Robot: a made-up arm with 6 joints.
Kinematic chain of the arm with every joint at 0, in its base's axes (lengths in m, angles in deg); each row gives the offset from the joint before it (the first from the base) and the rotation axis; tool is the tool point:
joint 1: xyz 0 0 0.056 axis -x
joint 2: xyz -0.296 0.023 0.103 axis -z
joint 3: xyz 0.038 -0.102 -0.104 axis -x
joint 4: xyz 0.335 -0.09 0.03 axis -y
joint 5: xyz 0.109 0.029 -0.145 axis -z
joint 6: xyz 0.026 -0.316 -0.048 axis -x
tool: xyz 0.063 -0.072 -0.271
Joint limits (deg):
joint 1: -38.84..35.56
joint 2: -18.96..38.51
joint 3: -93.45..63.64
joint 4: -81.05..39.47
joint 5: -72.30..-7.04
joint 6: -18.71..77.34
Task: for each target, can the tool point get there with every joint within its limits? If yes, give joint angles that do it. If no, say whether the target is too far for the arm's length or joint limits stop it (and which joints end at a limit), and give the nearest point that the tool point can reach.
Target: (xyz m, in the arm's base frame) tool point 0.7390 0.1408 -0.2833
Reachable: yes | joints -24.46 -4.87 -56.48 0.43 -56.33 69.68
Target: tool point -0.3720 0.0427 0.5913
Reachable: no: joint limits stop it (at a limit: joint 1, joint 3, joint 4, joint 5) | nearest point -0.4392 -0.2548 0.6307 | short by 0.308 m
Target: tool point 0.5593 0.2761 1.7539
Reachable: no: too far | nearest point 0.3103 -0.0892 0.8494 | short by 1.007 m
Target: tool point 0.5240 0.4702 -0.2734
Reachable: yes | joints -15.98 -11.64 -60.05 -6.30 -55.82 18.65
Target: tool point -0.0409 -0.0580 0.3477
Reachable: no: joint limits stop it (at a limit: joint 1, joint 2, joint 3, joint 4, joint 5, joint 6) | nearest point -0.1877 -0.2737 0.4808 | short by 0.293 m
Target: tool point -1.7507 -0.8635 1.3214
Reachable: no: too far | nearest point -0.6661 -0.4595 0.6023 | short by 1.363 m
